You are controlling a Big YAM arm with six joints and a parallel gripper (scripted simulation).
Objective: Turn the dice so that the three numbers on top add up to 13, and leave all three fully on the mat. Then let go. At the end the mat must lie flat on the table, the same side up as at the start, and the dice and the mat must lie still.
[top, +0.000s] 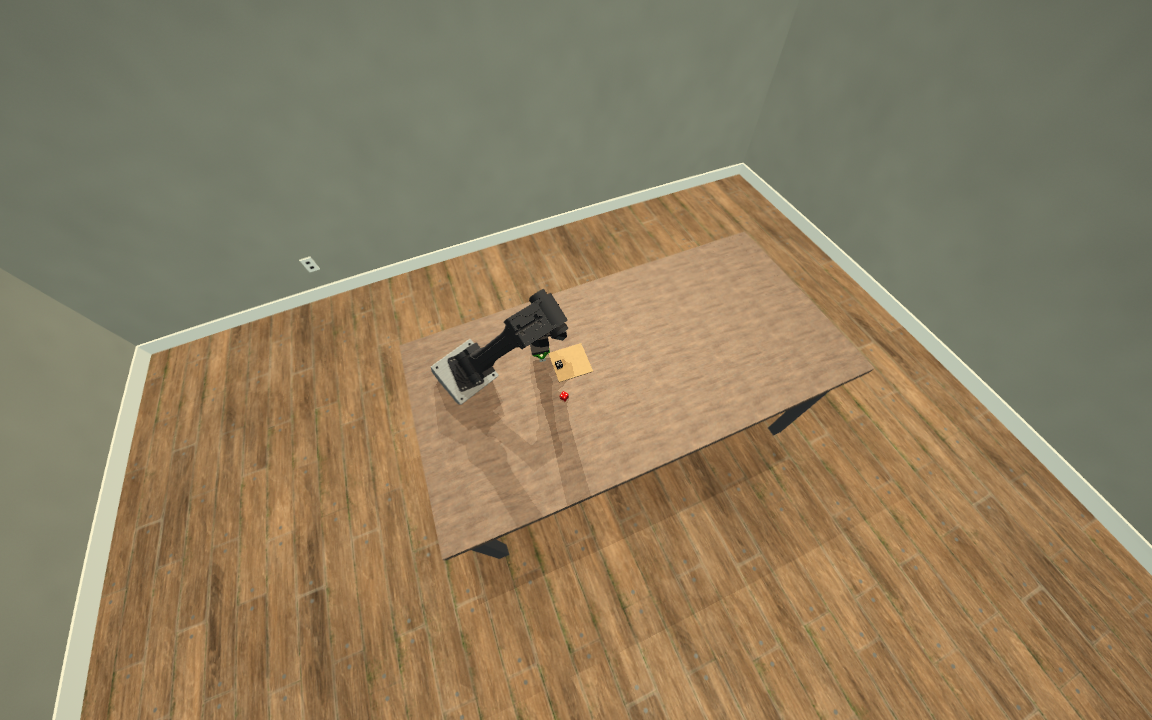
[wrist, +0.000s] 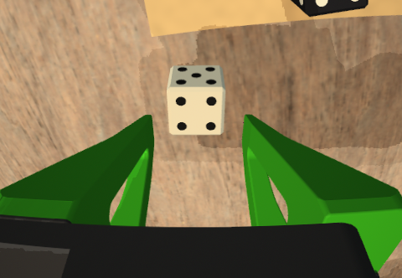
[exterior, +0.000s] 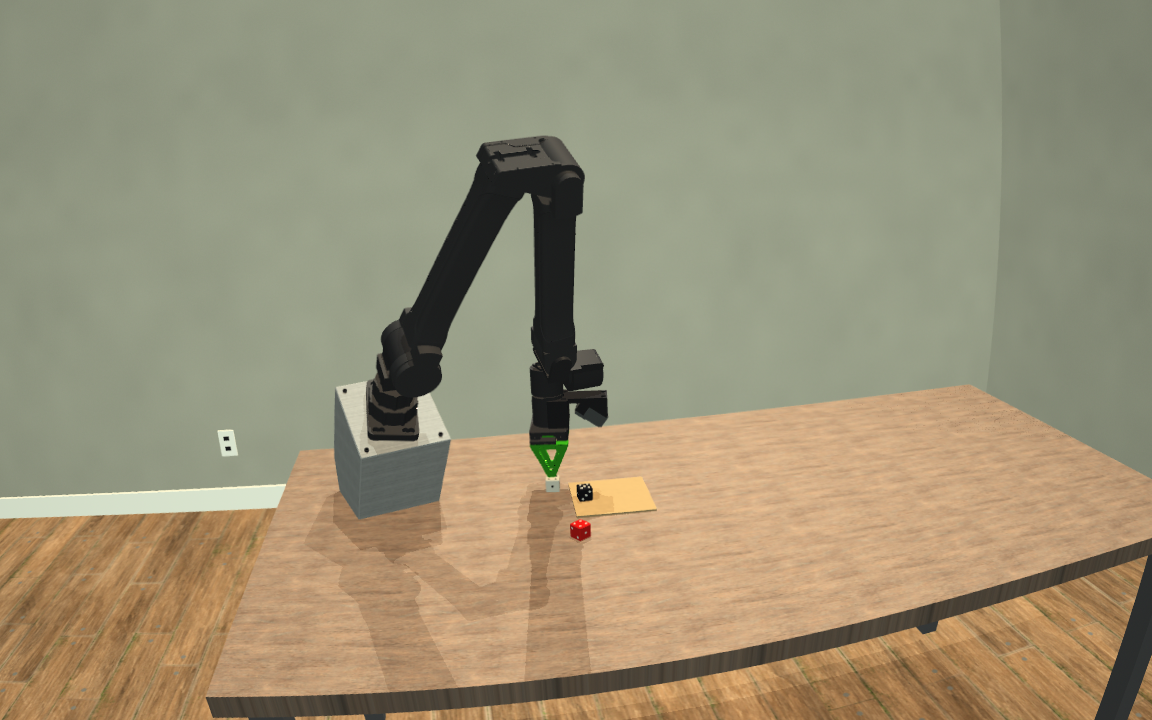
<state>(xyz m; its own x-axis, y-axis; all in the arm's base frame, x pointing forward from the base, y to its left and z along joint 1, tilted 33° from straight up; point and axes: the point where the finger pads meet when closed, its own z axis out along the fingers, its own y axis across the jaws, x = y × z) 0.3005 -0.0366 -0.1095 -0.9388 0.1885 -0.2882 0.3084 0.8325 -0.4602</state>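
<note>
Now: the white die 3 cm below my hand. The rest, counted from my hand: tan mat 9 cm ahead, 7 cm to the right, 4 cm below; then black die 4 cm ahead, 7 cm to the right, 3 cm below; then red die 1 cm behind, 19 cm to the right, 3 cm below.
</note>
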